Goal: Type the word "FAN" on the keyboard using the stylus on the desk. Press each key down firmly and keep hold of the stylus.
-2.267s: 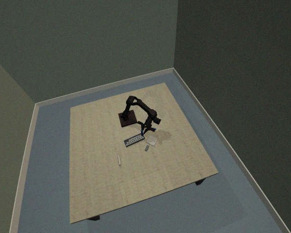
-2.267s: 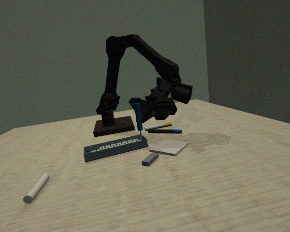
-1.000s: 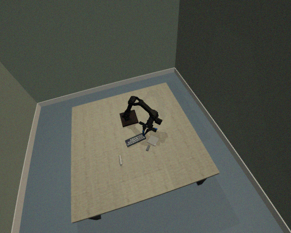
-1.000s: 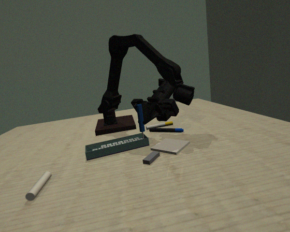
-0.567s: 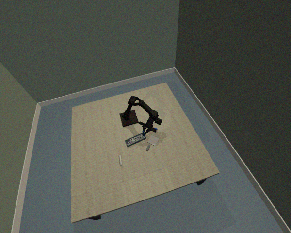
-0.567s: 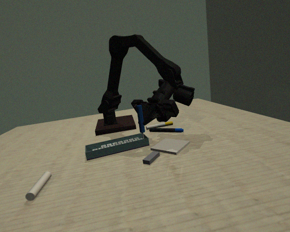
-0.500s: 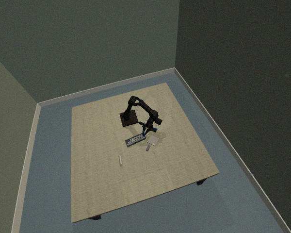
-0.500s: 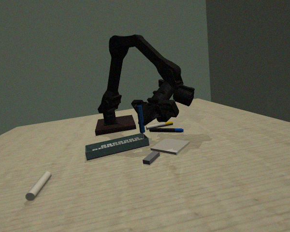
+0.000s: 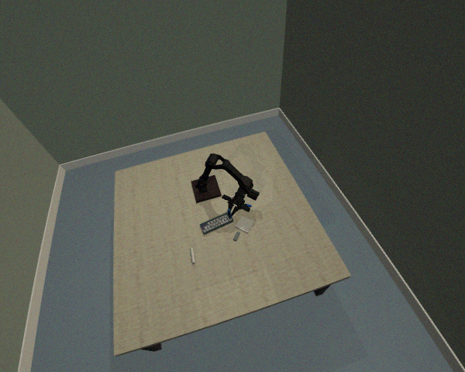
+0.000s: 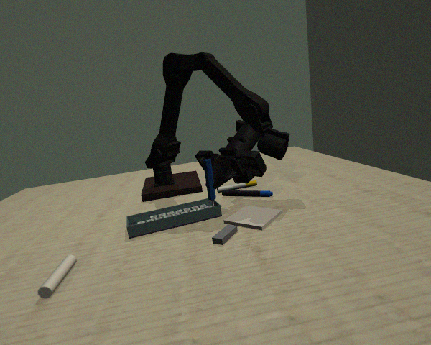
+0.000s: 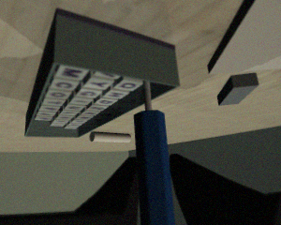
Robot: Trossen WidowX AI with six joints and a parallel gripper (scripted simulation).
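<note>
The white pad is 8 cm to the left of my gripper tip, 7 cm below it and 6 cm ahead of it. Round my gripper tip: grey block: 12 cm ahead, 6 cm below; then blue stylus: 1 cm below; then stylus tip: 5 cm below.
</note>
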